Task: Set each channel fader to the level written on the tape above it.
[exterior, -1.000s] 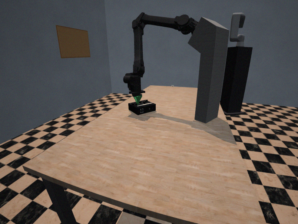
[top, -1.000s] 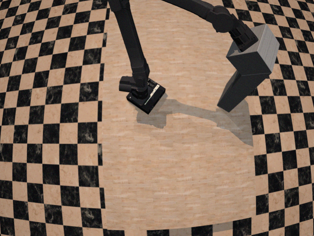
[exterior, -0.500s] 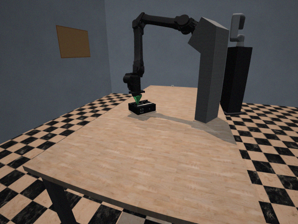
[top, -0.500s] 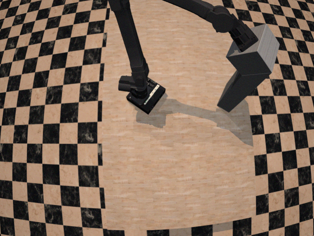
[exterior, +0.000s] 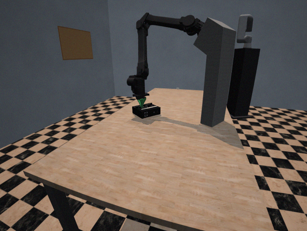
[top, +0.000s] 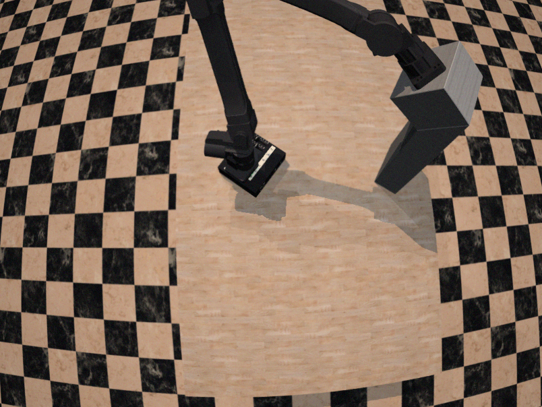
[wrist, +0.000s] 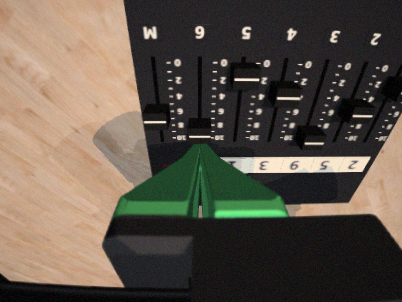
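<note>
My hand is 10 mm to the left of the channel 6 fader cap and 10 mm short of it. Round my hand: master fader cap (30 mm ahead, 10 mm to the right); then channel 4 fader cap (50 mm to the right, 20 mm behind); then channel 5 fader cap (50 mm to the right).
</note>
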